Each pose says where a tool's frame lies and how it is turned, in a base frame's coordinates. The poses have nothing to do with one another.
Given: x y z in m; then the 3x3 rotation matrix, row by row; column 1 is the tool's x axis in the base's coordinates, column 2 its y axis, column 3 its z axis. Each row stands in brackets.
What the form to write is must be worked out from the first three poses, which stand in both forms.
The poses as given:
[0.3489 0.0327 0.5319], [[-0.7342 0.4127 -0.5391], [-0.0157 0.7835 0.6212], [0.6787 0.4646 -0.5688]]
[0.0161 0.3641 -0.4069], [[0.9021 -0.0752 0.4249], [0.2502 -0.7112 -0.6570], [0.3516 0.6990 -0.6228]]
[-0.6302 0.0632 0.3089], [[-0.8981 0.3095 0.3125], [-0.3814 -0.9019 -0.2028], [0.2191 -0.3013 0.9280]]
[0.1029 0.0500 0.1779], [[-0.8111 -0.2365 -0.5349], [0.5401 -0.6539 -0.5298], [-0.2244 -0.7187 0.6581]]
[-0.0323 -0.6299 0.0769], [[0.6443 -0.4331 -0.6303], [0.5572 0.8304 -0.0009], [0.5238 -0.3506 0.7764]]
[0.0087 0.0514 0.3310], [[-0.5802 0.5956 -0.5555], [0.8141 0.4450 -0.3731], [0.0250 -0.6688 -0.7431]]
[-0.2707 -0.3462 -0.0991], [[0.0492 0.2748 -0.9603], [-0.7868 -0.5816 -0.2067], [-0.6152 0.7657 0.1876]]
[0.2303 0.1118 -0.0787], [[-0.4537 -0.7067 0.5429], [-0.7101 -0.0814 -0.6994], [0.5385 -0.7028 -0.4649]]
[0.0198 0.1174 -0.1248], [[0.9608 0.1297 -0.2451], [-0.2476 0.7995 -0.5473], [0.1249 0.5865 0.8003]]
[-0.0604 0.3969 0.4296], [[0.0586 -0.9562 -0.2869], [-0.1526 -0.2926 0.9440], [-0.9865 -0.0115 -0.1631]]
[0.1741 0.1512 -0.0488], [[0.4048 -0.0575 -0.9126], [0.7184 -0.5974 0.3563], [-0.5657 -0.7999 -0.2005]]
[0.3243 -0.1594 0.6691], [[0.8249 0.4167 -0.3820], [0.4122 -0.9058 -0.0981], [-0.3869 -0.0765 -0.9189]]
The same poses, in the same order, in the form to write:
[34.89 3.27 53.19], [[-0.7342 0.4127 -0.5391], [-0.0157 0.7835 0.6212], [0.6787 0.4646 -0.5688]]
[1.61 36.41 -40.69], [[0.9021 -0.0752 0.4249], [0.2502 -0.7112 -0.6570], [0.3516 0.6990 -0.6228]]
[-63.02 6.32 30.89], [[-0.8981 0.3095 0.3125], [-0.3814 -0.9019 -0.2028], [0.2191 -0.3013 0.9280]]
[10.29 5.00 17.79], [[-0.8111 -0.2365 -0.5349], [0.5401 -0.6539 -0.5298], [-0.2244 -0.7187 0.6581]]
[-3.23 -62.99 7.69], [[0.6443 -0.4331 -0.6303], [0.5572 0.8304 -0.0009], [0.5238 -0.3506 0.7764]]
[0.87 5.14 33.10], [[-0.5802 0.5956 -0.5555], [0.8141 0.4450 -0.3731], [0.0250 -0.6688 -0.7431]]
[-27.07 -34.62 -9.91], [[0.0492 0.2748 -0.9603], [-0.7868 -0.5816 -0.2067], [-0.6152 0.7657 0.1876]]
[23.03 11.18 -7.87], [[-0.4537 -0.7067 0.5429], [-0.7101 -0.0814 -0.6994], [0.5385 -0.7028 -0.4649]]
[1.98 11.74 -12.48], [[0.9608 0.1297 -0.2451], [-0.2476 0.7995 -0.5473], [0.1249 0.5865 0.8003]]
[-6.04 39.69 42.96], [[0.0586 -0.9562 -0.2869], [-0.1526 -0.2926 0.9440], [-0.9865 -0.0115 -0.1631]]
[17.41 15.12 -4.88], [[0.4048 -0.0575 -0.9126], [0.7184 -0.5974 0.3563], [-0.5657 -0.7999 -0.2005]]
[32.43 -15.94 66.91], [[0.8249 0.4167 -0.3820], [0.4122 -0.9058 -0.0981], [-0.3869 -0.0765 -0.9189]]

